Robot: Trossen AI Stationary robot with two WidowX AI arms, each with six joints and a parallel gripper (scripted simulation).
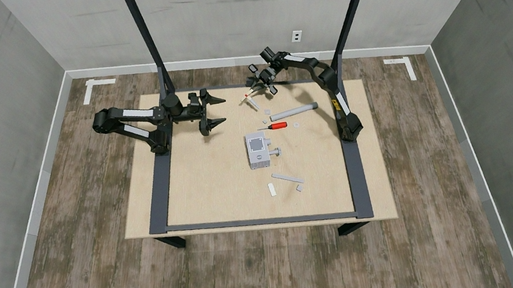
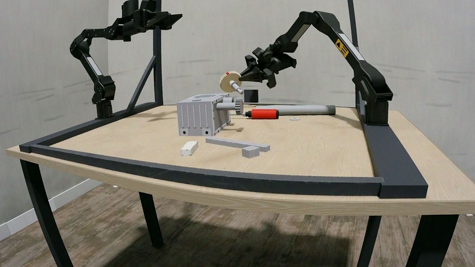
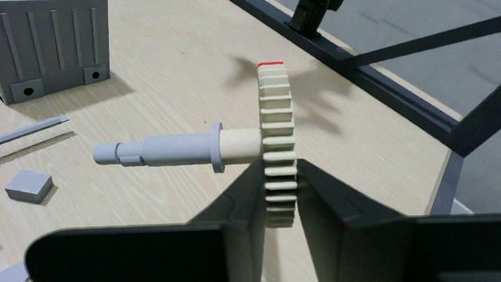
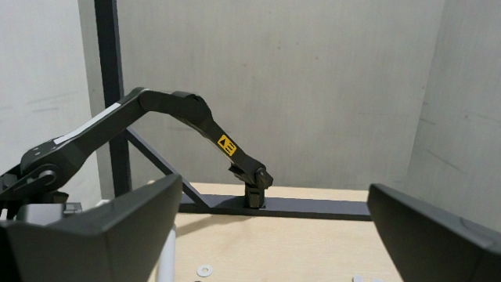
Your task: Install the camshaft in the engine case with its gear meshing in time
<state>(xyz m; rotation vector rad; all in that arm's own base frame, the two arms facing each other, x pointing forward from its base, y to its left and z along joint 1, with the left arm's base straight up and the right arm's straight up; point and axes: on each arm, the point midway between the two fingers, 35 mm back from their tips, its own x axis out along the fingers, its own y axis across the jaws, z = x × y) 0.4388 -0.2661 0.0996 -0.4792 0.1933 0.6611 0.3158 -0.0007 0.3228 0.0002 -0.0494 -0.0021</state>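
Right now my left hand is 330 mm short of the crank gear, 90 mm to the right of it and 60 mm above it. The rest, counted from my left hand: white block: 500 mm ahead, 110 mm below, 40 mm to the left; then grey bar: 450 mm ahead, 120 mm to the left, 110 mm below; then red screwdriver: 170 mm ahead, 110 mm below, 70 mm to the left.
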